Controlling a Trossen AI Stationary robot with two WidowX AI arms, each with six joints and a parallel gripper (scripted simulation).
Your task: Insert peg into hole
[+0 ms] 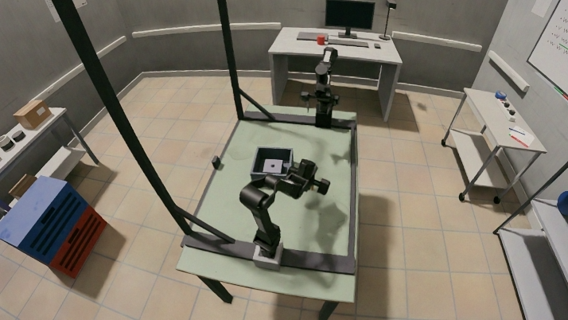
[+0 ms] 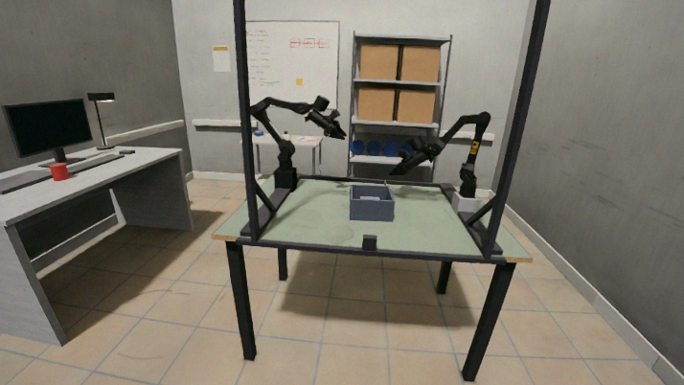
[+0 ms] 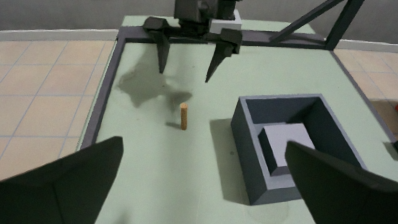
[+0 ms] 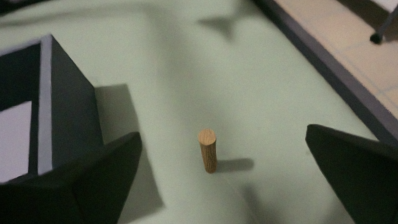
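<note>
Right now my right hand is 50 mm to the right of the wooden peg and 110 mm above it. The rest, counted from my right hand: dark frame rail (180 mm ahead, 160 mm to the left, 140 mm below); plate (220 mm behind, 100 mm to the left, 110 mm below); box (220 mm behind, 100 mm to the left, 120 mm below).
</note>
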